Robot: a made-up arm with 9 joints.
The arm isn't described. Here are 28 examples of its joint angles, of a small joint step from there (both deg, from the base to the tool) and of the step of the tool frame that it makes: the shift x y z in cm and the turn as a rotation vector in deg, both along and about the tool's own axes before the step.
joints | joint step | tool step
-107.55 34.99 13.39 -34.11 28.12 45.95 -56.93 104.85 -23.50 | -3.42 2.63 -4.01 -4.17 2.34 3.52 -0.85 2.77 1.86 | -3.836 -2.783 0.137 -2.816 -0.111 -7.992
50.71 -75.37 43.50 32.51 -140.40 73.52 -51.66 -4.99 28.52 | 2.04 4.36 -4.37 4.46 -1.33 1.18 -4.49 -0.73 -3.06 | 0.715 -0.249 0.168 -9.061 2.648 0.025
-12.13 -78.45 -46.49 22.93 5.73 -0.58 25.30 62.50 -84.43 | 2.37 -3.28 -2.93 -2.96 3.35 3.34 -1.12 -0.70 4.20 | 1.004 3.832 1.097 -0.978 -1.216 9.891
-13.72 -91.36 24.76 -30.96 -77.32 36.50 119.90 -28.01 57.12 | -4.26 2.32 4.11 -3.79 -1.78 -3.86 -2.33 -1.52 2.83 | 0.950 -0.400 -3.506 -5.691 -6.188 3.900
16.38 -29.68 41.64 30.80 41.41 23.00 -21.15 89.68 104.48 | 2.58 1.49 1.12 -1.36 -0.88 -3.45 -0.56 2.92 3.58 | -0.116 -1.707 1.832 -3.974 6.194 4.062
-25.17 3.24 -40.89 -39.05 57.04 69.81 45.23 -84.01 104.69 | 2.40 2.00 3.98 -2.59 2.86 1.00 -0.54 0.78 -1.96 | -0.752 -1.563 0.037 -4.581 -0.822 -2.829
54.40 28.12 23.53 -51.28 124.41 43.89 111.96 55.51 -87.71 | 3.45 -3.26 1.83 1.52 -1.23 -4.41 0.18 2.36 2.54 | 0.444 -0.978 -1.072 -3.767 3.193 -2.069
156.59 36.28 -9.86 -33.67 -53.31 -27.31 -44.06 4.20 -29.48 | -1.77 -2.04 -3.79 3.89 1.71 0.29 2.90 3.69 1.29 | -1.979 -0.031 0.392 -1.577 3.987 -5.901
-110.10 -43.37 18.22 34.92 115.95 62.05 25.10 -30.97 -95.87 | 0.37 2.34 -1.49 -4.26 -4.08 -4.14 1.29 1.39 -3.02 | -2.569 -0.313 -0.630 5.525 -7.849 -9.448
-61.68 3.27 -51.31 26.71 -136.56 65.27 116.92 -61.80 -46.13 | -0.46 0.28 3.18 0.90 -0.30 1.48 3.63 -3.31 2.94 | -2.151 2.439 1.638 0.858 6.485 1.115
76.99 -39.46 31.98 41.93 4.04 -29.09 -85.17 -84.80 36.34 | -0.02 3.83 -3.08 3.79 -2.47 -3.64 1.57 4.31 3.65 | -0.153 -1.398 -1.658 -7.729 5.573 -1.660
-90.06 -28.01 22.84 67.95 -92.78 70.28 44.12 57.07 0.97 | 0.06 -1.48 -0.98 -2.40 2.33 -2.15 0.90 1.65 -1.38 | 1.027 -1.154 1.557 -3.831 -0.043 0.110
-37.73 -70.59 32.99 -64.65 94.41 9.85 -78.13 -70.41 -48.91 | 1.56 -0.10 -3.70 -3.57 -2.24 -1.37 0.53 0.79 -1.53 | -0.864 0.875 0.914 -3.663 -0.614 -6.579
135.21 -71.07 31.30 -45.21 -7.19 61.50 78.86 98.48 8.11 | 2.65 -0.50 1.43 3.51 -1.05 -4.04 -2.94 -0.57 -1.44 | -1.276 -2.247 0.065 -0.060 0.589 -1.801
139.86 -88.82 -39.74 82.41 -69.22 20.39 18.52 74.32 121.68 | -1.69 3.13 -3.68 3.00 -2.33 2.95 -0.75 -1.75 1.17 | 3.121 5.226 -2.449 -0.360 -7.030 -9.010
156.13 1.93 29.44 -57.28 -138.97 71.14 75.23 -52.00 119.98 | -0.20 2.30 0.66 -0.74 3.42 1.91 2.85 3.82 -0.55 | -0.652 -1.743 1.873 0.408 -1.704 -4.744
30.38 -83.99 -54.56 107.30 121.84 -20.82 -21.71 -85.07 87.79 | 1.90 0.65 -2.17 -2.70 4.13 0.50 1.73 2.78 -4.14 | 0.447 -0.752 1.703 -2.903 -2.473 -6.906
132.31 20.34 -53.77 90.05 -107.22 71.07 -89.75 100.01 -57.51 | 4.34 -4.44 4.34 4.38 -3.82 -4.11 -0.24 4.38 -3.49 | 0.170 5.184 -1.718 -2.995 -1.150 3.873
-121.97 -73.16 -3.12 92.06 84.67 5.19 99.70 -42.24 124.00 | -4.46 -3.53 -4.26 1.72 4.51 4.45 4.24 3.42 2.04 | -1.546 -1.928 0.288 11.805 0.967 -5.957
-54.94 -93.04 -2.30 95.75 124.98 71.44 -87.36 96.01 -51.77 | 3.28 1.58 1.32 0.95 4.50 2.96 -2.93 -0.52 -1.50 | -3.931 -3.826 -1.612 -1.924 1.836 -7.237
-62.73 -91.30 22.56 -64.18 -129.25 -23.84 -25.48 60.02 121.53 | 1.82 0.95 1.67 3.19 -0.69 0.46 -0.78 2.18 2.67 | 1.135 1.153 -1.497 1.692 -1.230 1.655
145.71 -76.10 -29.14 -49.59 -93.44 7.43 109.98 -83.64 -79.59 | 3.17 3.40 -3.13 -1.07 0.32 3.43 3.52 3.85 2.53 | -2.416 3.343 -1.311 3.303 -1.614 -3.388
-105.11 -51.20 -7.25 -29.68 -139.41 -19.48 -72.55 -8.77 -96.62 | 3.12 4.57 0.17 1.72 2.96 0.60 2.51 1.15 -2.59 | 0.788 2.646 -0.748 -2.234 4.588 -2.444
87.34 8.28 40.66 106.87 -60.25 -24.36 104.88 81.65 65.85 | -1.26 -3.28 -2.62 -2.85 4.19 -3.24 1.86 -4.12 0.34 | -1.217 -0.400 1.410 0.084 0.950 0.169
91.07 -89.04 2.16 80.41 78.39 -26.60 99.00 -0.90 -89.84 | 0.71 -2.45 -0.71 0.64 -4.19 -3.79 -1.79 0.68 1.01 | -0.767 -0.949 -3.171 3.265 4.859 -2.072
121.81 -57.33 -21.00 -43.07 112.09 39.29 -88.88 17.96 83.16 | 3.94 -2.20 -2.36 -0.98 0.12 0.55 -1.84 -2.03 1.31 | 1.793 0.108 0.771 -2.299 2.102 4.603
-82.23 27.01 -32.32 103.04 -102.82 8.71 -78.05 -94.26 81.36 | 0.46 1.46 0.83 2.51 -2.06 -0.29 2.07 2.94 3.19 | 1.671 -1.561 0.487 -1.546 0.367 -2.394
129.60 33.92 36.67 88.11 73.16 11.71 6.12 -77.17 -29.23 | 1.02 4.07 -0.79 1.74 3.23 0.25 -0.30 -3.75 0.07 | -2.506 -1.156 2.592 0.972 8.915 5.512
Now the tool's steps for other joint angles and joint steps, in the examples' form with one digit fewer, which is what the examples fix.
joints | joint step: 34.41 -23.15 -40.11 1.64 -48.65 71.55 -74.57 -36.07 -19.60 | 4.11 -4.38 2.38 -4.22 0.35 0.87 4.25 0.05 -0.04
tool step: -0.76 2.24 1.59 12.49 8.87 -1.75
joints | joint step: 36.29 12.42 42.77 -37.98 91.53 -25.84 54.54 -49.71 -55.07 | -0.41 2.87 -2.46 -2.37 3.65 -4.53 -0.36 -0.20 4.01
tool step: 0.24 0.58 -0.26 0.47 -3.99 2.87
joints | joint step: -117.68 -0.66 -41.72 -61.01 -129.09 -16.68 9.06 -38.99 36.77 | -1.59 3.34 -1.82 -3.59 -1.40 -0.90 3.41 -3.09 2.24
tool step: 1.98 1.11 1.28 0.94 3.80 3.23
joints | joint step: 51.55 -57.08 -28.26 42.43 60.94 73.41 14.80 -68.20 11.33 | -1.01 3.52 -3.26 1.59 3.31 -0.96 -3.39 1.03 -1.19
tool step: -2.40 -0.78 2.72 0.36 6.14 1.44
